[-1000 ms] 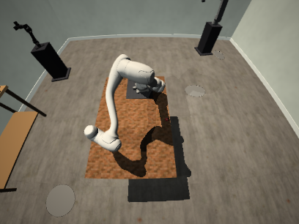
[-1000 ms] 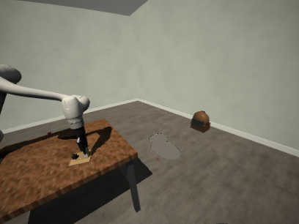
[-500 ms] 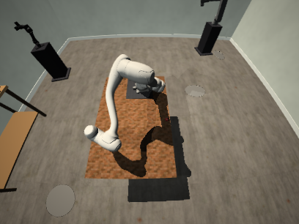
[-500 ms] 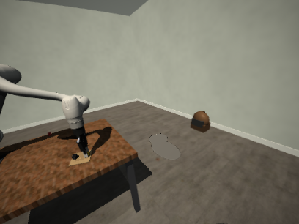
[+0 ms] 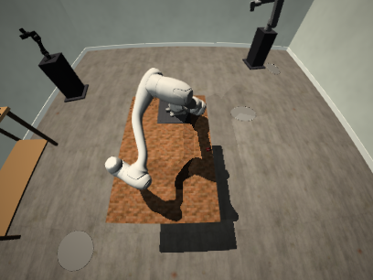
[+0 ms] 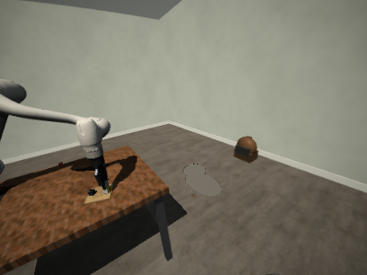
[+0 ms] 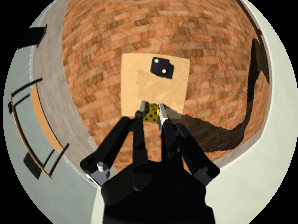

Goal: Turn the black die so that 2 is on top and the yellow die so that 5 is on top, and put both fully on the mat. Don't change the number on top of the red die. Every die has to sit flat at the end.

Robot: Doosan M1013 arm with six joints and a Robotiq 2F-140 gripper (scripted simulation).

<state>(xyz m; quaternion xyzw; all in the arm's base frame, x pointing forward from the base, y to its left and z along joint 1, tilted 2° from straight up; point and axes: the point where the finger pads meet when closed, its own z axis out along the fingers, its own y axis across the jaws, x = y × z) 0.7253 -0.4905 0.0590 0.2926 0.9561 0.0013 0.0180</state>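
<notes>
My hand is 2 cm above the yellow die. From my hand the other things lie so: black die: 7 cm behind, 5 cm to the left, 2 cm below; tan mat: 4 cm behind, 3 cm to the left, 4 cm below; red die: 17 cm behind, 69 cm to the left, 3 cm below.
</notes>
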